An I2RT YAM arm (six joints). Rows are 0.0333 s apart.
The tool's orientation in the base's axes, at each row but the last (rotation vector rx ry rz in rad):
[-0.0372 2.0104 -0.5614]
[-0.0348 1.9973 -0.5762]
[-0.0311 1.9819 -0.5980]
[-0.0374 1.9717 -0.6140]
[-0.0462 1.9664 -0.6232]
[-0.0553 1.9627 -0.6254]
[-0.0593 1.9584 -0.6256]
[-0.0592 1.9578 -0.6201]
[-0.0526 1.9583 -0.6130]
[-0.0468 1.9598 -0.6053]
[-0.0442 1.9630 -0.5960]
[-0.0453 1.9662 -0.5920]
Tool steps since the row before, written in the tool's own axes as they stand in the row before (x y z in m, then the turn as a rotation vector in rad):
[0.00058 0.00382 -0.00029 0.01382 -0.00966 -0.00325]
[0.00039 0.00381 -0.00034 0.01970 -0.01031 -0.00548]
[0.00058 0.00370 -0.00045 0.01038 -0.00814 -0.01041]
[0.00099 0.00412 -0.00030 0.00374 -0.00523 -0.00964]
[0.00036 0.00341 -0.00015 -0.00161 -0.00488 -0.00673]
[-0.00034 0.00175 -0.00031 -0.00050 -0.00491 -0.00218]
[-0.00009 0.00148 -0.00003 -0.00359 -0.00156 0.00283]
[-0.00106 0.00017 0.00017 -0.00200 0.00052 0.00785]
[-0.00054 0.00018 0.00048 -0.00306 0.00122 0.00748]
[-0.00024 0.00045 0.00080 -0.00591 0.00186 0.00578]
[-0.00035 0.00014 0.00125 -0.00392 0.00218 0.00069]
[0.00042 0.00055 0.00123 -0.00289 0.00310 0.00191]
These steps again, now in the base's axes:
[0.00026 0.00336 -0.00191 -0.01158 -0.01099 -0.00633]
[0.00035 0.00340 -0.00176 -0.01647 -0.01228 -0.01012]
[0.00020 0.00326 -0.00189 -0.01567 -0.00587 -0.00152]
[0.00025 0.00342 -0.00251 -0.01118 -0.00174 0.00248]
[0.00050 0.00290 -0.00176 -0.00610 -0.00102 0.00578]
[0.00030 0.00174 -0.00040 -0.00275 -0.00321 0.00335]
[0.00035 0.00132 -0.00058 0.00373 -0.00137 0.00274]
[0.00068 0.00041 0.00075 0.00777 -0.00204 -0.00117]
[0.00070 0.00013 0.00021 0.00810 -0.00097 -0.00047]
[0.00090 0.00015 -0.00026 0.00811 0.00109 0.00220]
[0.00127 -0.00026 -0.00019 0.00290 0.00277 0.00213]
[0.00098 -0.00011 -0.00101 0.00367 0.00281 0.00045]

